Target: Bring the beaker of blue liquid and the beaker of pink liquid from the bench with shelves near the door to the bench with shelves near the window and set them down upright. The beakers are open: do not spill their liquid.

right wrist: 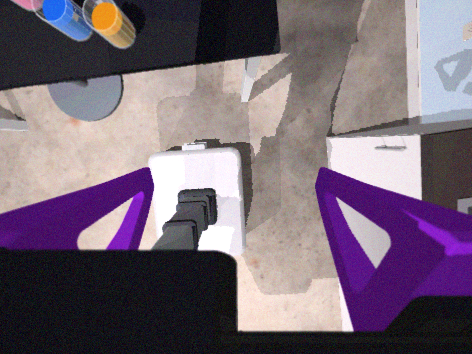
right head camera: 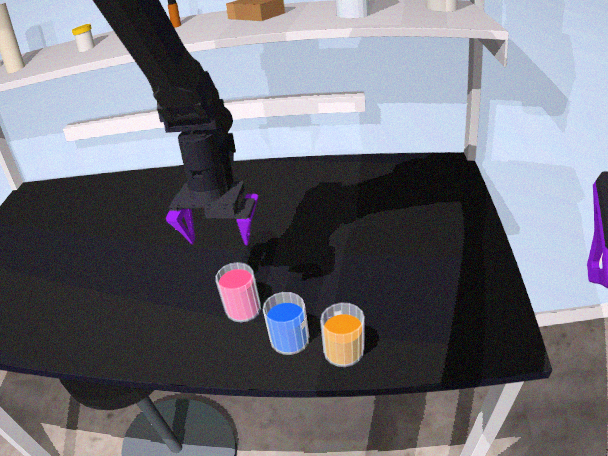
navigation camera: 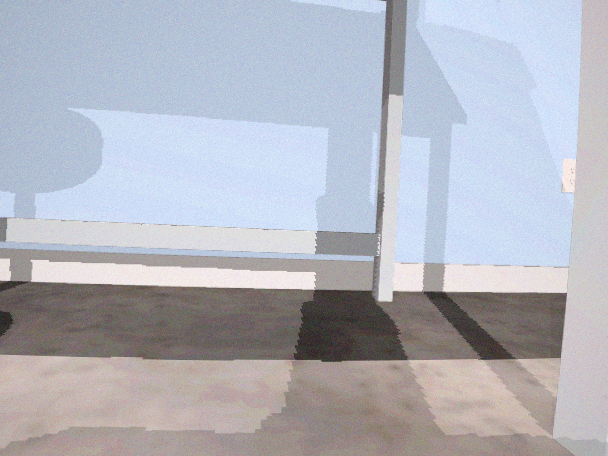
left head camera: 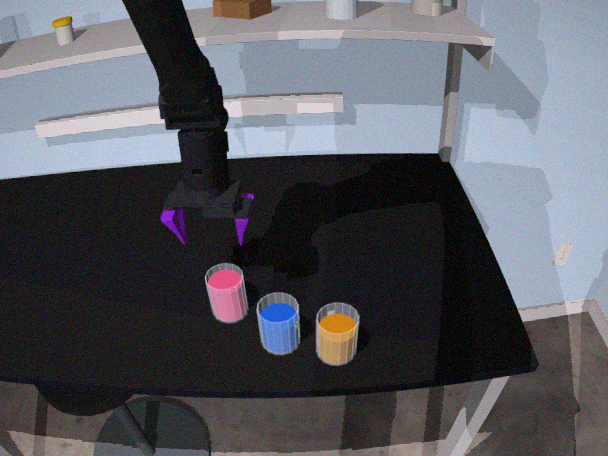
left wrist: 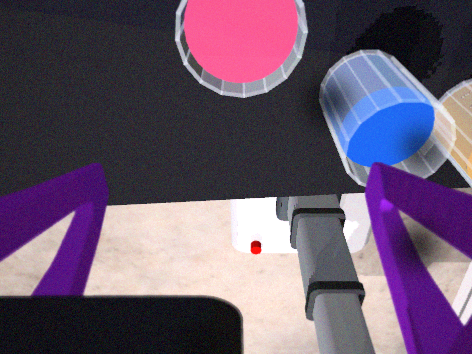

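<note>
The beaker of pink liquid (left head camera: 228, 297) (right head camera: 239, 296) (left wrist: 242, 37) stands upright on the black bench top (left head camera: 100, 325) (right head camera: 110, 320). The beaker of blue liquid (left head camera: 279, 327) (right head camera: 286, 327) (left wrist: 392, 132) (right wrist: 62, 15) stands upright beside it, nearer the front edge. My left gripper (left head camera: 213, 244) (right head camera: 219, 243) (left wrist: 236, 177) is open and empty, pointing down above the bench, behind the pink beaker in the head views. My right gripper (right wrist: 234, 176) is open and empty, off the bench's right end, above the floor; in the right head view part of it shows at the right edge.
A beaker of orange liquid (left head camera: 337, 337) (right head camera: 343, 337) (right wrist: 112, 25) stands right of the blue one. A wall shelf (left head camera: 300, 35) (right head camera: 310, 35) with a brown box (left head camera: 242, 8) (right head camera: 255, 9) runs behind. A stool (left head camera: 155, 425) (right head camera: 180, 425) is under the front edge. A white cabinet (right wrist: 372, 165) stands at the right.
</note>
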